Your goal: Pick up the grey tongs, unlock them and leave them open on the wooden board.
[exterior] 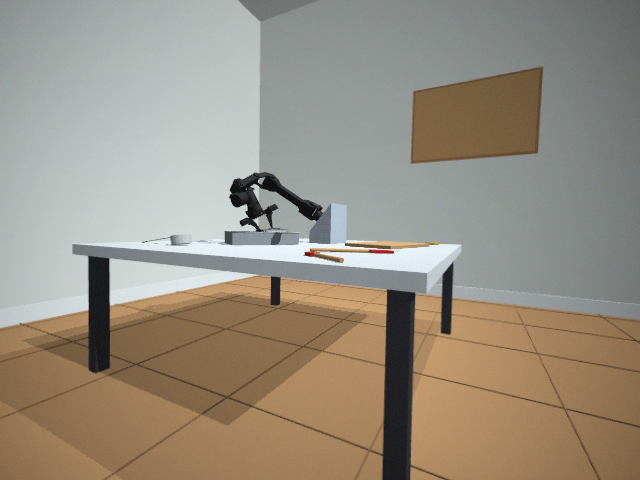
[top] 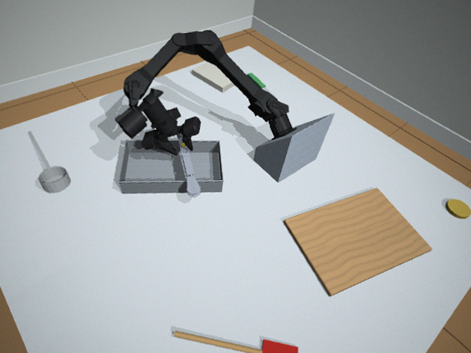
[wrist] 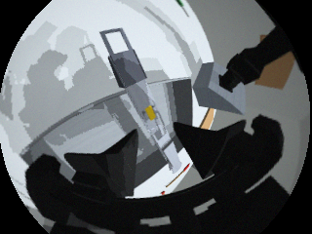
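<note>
Right now my gripper tip is 5 cm short of the grey roasting tin and 3 cm above it. From my gripper tip the other things lie so: beige block (44 cm behind, 31 cm to the right, 5 cm below); then red-bladed spatula (53 cm to the left, 26 cm ahead, 5 cm below); then wooden board (54 cm to the left, 19 cm behind, 5 cm below).
</note>
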